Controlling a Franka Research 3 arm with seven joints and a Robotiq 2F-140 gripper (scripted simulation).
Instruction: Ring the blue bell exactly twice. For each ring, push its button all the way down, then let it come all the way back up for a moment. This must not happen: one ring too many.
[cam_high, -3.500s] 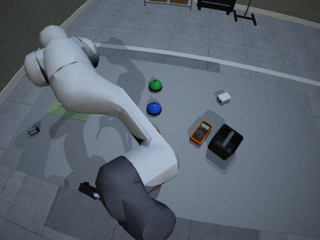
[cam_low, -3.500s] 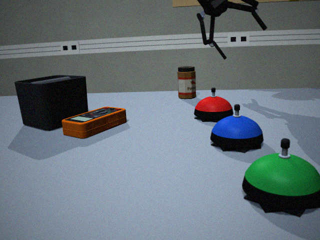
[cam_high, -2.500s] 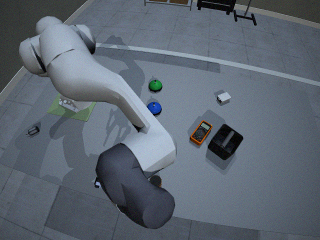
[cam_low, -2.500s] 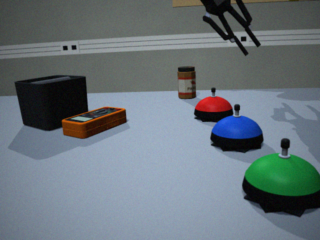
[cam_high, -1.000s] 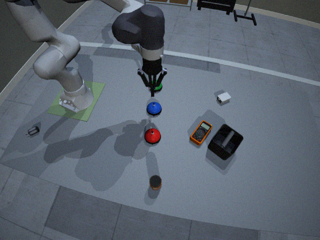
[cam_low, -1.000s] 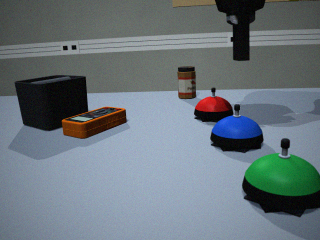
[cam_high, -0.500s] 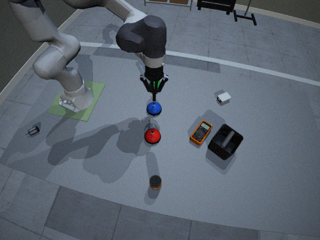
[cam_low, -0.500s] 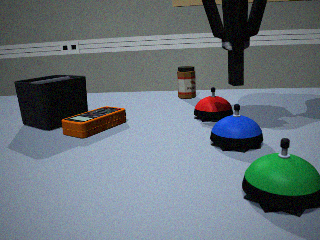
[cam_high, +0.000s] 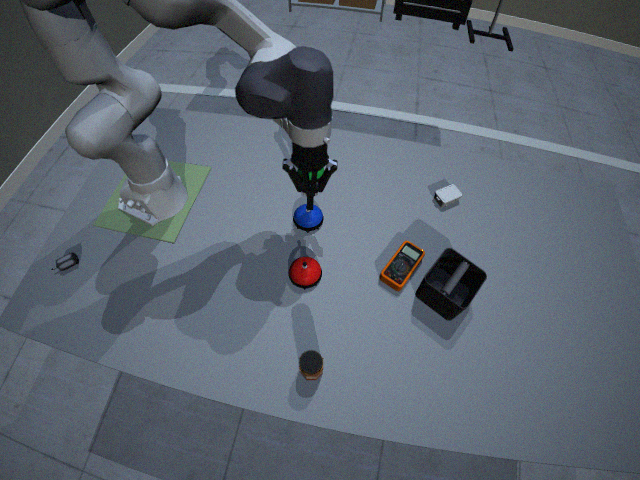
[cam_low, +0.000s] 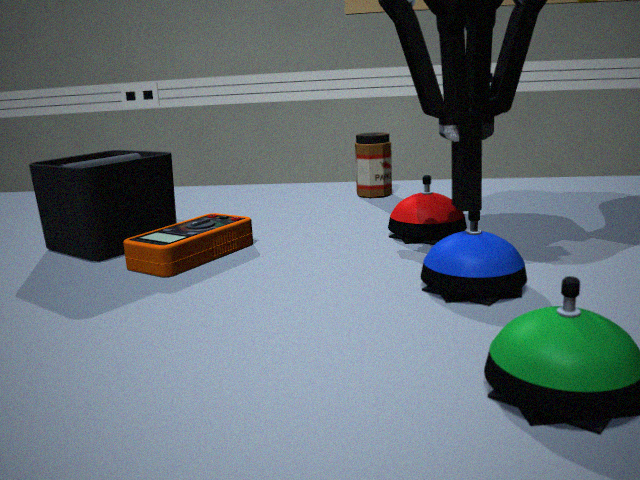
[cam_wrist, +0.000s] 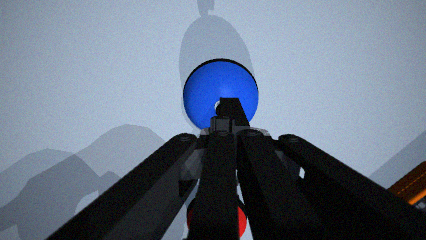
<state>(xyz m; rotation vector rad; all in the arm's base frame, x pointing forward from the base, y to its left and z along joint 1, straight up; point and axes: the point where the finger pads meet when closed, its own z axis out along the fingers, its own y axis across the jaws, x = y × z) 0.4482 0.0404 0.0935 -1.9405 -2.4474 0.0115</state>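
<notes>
Right now my hand is 1 cm past the blue bell and 6 cm above it. From my hand the other things lie so: white box 38 cm ahead, 18 cm to the left, 8 cm below; jar 11 cm ahead, 39 cm to the right, 6 cm below; black bin 39 cm ahead, 13 cm to the right, 6 cm below.
</notes>
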